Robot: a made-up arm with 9 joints.
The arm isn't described. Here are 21 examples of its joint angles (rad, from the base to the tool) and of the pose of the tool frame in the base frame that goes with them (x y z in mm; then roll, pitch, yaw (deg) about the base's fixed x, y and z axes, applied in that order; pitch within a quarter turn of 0, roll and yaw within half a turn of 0).
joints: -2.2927 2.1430 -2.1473 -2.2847 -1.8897 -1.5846 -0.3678 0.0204 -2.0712
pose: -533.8 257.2 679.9 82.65 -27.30 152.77
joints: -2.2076 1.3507 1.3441 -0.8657 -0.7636 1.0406 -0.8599 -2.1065 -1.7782
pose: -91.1 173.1 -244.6 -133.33 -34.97 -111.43
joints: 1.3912 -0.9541 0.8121 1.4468 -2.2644 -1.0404 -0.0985 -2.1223 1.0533
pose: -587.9 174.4 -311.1 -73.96 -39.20 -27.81
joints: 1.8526 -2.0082 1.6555 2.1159 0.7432 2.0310 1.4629 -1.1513 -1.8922
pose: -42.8 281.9 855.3 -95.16 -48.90 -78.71
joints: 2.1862 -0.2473 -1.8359 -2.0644 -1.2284 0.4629 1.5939 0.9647 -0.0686
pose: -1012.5 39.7 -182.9 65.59 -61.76 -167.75
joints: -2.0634 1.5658 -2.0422 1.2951 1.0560 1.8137 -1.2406 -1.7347 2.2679
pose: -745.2 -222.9 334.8 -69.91 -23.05 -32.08
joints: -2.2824 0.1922 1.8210 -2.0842 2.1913 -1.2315 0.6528 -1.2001 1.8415
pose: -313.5 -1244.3 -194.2 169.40 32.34 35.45
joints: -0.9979 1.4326 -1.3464 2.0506 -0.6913 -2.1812 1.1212 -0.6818 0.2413
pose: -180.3 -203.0 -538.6 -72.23 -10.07 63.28
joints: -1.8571 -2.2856 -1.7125 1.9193 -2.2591 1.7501 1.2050 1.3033 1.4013
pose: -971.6 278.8 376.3 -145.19 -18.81 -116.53
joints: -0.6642 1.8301 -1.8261 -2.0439 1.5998 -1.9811 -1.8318 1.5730 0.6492
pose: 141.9 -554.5 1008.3 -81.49 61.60 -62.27
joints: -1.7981 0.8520 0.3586 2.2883 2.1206 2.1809 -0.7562 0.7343 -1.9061
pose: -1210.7 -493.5 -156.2 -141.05 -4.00 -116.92
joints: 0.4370 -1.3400 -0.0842 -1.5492 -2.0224 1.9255 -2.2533 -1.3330 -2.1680
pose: -282.1 -451.9 235.4 42.25 23.80 -76.78
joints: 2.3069 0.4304 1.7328 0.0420 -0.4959 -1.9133 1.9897 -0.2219 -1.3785
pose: 357.7 242.4 548.9 25.61 -66.12 46.01
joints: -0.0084 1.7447 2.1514 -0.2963 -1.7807 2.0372 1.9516 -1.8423 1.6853
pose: -291.2 674.6 127.9 172.23 -61.59 -173.80
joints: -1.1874 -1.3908 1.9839 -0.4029 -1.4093 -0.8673 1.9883 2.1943 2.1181
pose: -598.8 -776.9 -537.6 -143.08 -47.72 0.31
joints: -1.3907 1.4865 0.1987 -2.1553 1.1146 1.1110 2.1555 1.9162 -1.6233
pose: 787.5 -716.6 -60.4 59.61 17.68 130.99
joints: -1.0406 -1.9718 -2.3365 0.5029 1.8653 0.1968 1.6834 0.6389 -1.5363
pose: -315.8 382.6 -617.0 134.26 30.68 -80.12
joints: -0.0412 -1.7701 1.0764 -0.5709 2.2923 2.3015 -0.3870 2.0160 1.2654
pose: -567.6 -579.7 215.5 35.34 -54.44 -96.88
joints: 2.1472 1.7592 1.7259 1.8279 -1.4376 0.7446 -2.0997 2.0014 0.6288
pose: -39.8 -434.1 288.8 127.21 34.38 146.01
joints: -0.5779 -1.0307 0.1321 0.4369 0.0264 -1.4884 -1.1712 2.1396 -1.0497
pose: -367.2 17.6 -765.2 -157.44 -24.35 114.51
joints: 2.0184 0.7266 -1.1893 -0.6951 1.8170 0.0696 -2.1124 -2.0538 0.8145
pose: 401.5 -11.2 268.7 -94.93 -56.05 -105.28
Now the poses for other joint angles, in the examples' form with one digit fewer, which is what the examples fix.
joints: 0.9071 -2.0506 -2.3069 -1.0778 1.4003 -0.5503 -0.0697 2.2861 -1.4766
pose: -1428 -85 550 64.5 -34.9 -87.2
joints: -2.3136 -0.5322 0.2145 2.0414 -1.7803 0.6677 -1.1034 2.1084 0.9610
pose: -659 -399 -90 -36.1 -27.3 -11.2
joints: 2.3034 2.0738 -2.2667 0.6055 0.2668 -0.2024 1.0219 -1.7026 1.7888
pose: 231 687 882 1.4 10.2 -47.3
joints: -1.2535 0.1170 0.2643 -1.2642 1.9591 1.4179 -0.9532 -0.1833 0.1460
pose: -178 -819 229 105.0 -20.4 25.8
